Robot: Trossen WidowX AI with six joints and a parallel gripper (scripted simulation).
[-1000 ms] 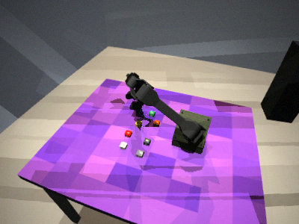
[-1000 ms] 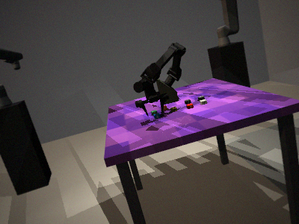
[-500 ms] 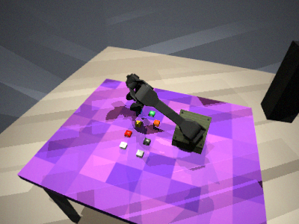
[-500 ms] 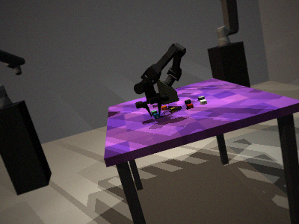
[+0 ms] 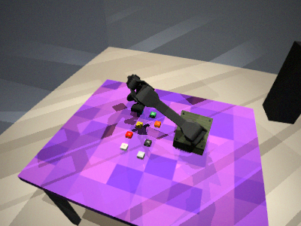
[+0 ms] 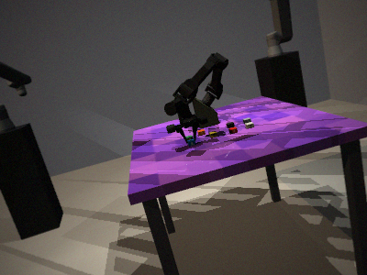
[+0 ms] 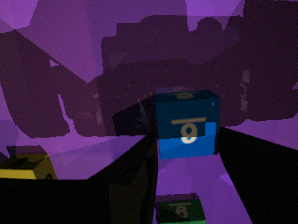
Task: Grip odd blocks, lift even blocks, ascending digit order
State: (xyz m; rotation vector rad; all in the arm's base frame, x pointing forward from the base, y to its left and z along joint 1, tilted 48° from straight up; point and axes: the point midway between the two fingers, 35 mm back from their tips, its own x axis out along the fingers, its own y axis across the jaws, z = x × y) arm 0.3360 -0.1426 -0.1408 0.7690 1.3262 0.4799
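Now: the orange block 12 cm behind my gripper tip and 9 cm to the left of it. Also, from my gripper tip: blue block (1 cm ahead); green block (8 cm behind, 1 cm to the left); yellow block (2 cm behind, 12 cm to the left).
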